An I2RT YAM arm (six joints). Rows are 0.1 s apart.
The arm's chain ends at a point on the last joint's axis. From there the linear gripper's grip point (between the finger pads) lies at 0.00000 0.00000 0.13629 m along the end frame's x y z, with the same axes.
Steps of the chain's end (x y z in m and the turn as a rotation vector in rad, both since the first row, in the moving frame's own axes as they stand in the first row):
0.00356 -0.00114 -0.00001 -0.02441 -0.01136 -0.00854
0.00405 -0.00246 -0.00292 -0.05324 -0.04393 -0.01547
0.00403 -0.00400 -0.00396 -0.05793 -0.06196 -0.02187
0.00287 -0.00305 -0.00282 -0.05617 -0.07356 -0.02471
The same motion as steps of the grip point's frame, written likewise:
0.00203 0.00219 -0.00006 -0.02441 -0.01136 -0.00854
-0.00188 0.00484 -0.00324 -0.05324 -0.04393 -0.01547
-0.00432 0.00398 -0.00445 -0.05793 -0.06196 -0.02187
-0.00705 0.00472 -0.00340 -0.05617 -0.07356 -0.02471

